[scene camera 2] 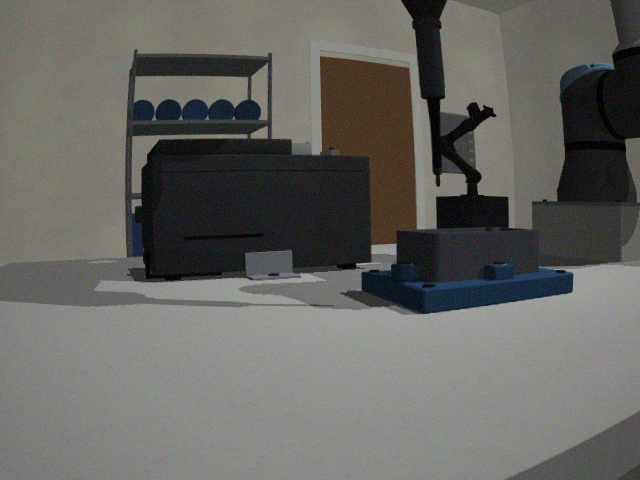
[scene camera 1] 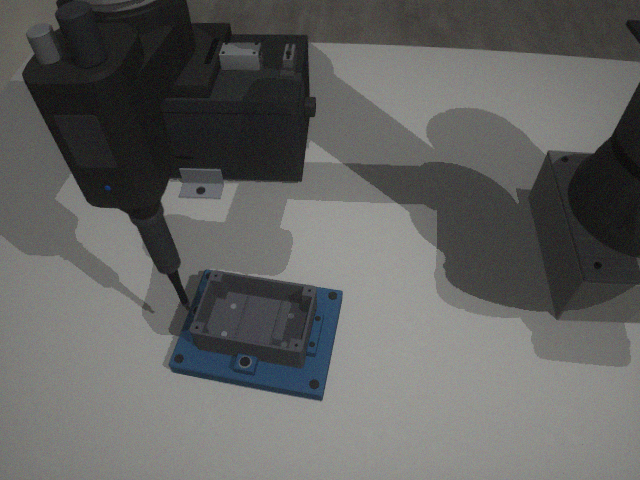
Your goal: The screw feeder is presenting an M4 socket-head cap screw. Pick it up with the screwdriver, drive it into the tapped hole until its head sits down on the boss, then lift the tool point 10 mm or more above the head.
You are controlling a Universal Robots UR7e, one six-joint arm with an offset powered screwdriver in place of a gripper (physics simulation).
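My screwdriver [scene camera 1: 184, 300] [scene camera 2: 436, 164] points down, its tip in the air above the grey housing [scene camera 1: 250, 347] [scene camera 2: 480, 253] in scene camera 2. In scene camera 1 the tip shows against the housing's left side. A small dark screw [scene camera 2: 437, 179] appears to sit at the bit's end, in line with it; it is hard to make out in scene camera 1. The open-topped housing has corner bosses with small holes, one a rear left boss [scene camera 1: 215, 276], and sits on a blue fixture plate [scene camera 1: 330, 330] [scene camera 2: 496, 297]. The black screw feeder [scene camera 1: 237, 139] [scene camera 2: 258, 206] stands behind it.
A small metal angle bracket [scene camera 1: 201, 178] [scene camera 2: 268, 263] stands at the feeder's front. The robot's pedestal [scene camera 1: 555, 232] [scene camera 2: 576, 232] is at the right. A shelf rack [scene camera 2: 201, 55], a brown door [scene camera 2: 367, 155] and a small black arm on a black box [scene camera 2: 471, 211] are in the background.
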